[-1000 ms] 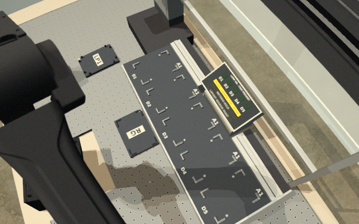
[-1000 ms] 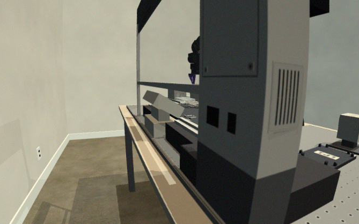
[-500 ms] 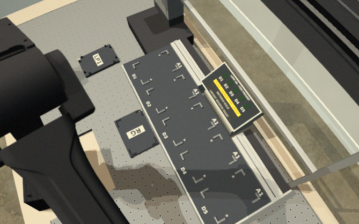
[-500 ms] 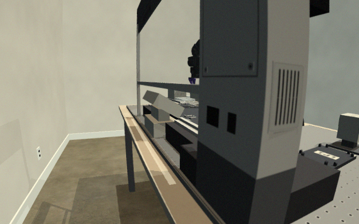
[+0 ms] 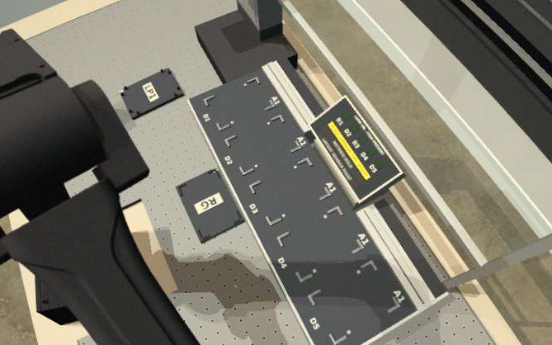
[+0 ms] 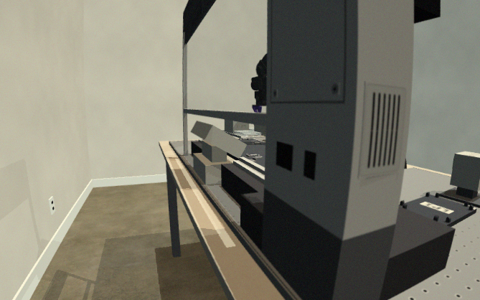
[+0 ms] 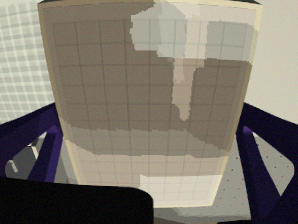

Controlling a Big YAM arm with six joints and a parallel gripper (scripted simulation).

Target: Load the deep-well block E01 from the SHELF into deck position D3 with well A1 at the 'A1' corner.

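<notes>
Right now the deep-well block is 1 cm below my hand. Also, from my hand: ready key (81 cm to the left, 6 cm ahead, 5 cm below); regrip nest RG (47 cm to the left, 17 cm ahead, 13 cm below); shelf label (13 cm below, 10 cm to the left, 4 cm behind).
</notes>
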